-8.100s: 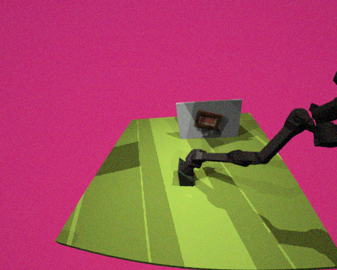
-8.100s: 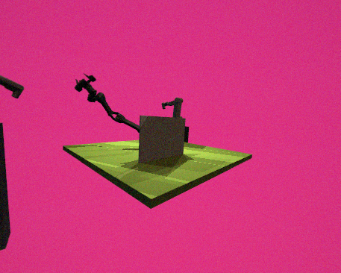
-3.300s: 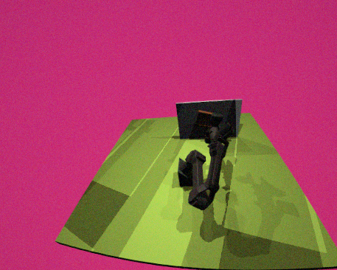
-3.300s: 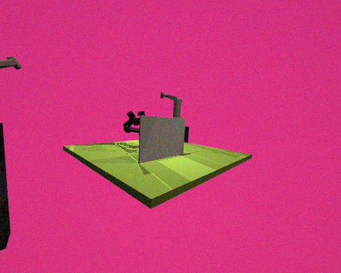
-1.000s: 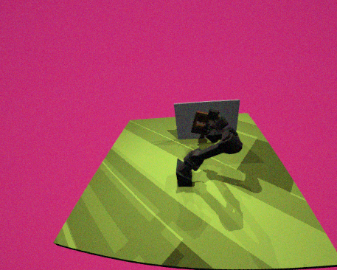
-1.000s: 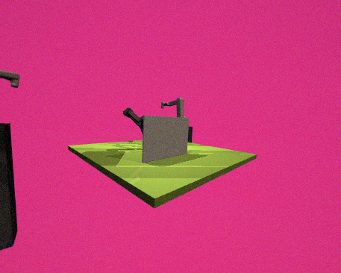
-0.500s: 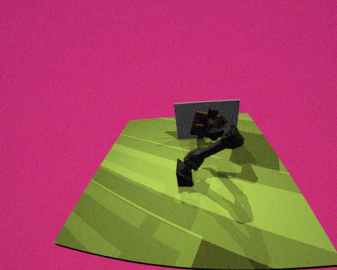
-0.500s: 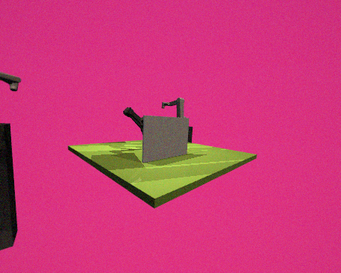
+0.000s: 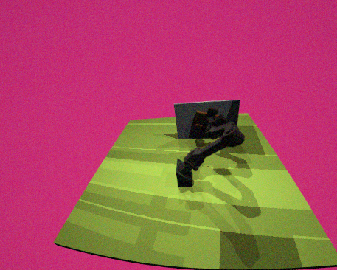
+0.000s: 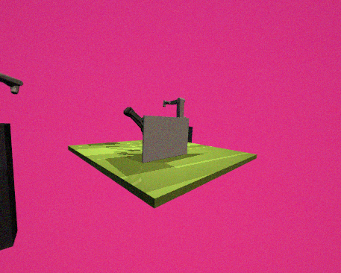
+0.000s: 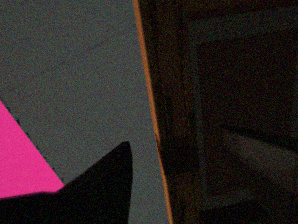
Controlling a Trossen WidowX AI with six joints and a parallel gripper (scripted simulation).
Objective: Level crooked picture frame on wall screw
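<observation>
The picture frame lies 10 mm ahead of my gripper tip, 20 mm to the left of it and 50 mm below it. From my gripper tip the other things lie so: grey wall panel 20 mm ahead, 10 mm to the left, 70 mm below.
</observation>
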